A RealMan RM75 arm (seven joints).
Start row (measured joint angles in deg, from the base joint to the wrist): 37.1 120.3 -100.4 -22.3 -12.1 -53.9 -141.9
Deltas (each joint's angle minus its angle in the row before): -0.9 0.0 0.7 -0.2 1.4 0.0 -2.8; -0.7 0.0 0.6 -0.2 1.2 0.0 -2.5; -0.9 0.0 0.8 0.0 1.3 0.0 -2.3; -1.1 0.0 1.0 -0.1 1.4 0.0 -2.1; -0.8 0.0 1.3 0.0 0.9 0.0 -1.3; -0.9 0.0 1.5 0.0 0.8 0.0 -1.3; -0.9 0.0 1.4 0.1 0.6 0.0 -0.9
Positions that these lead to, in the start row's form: 36.2 120.3 -99.7 -22.5 -10.7 -53.9 -144.7; 35.5 120.3 -99.1 -22.7 -9.5 -53.9 -147.2; 34.6 120.3 -98.3 -22.7 -8.2 -53.9 -149.5; 33.5 120.3 -97.3 -22.8 -6.8 -53.9 -151.6; 32.7 120.3 -96.0 -22.8 -5.9 -53.9 -152.9; 31.8 120.3 -94.5 -22.8 -5.1 -53.9 -154.2; 30.9 120.3 -93.1 -22.7 -4.5 -53.9 -155.1
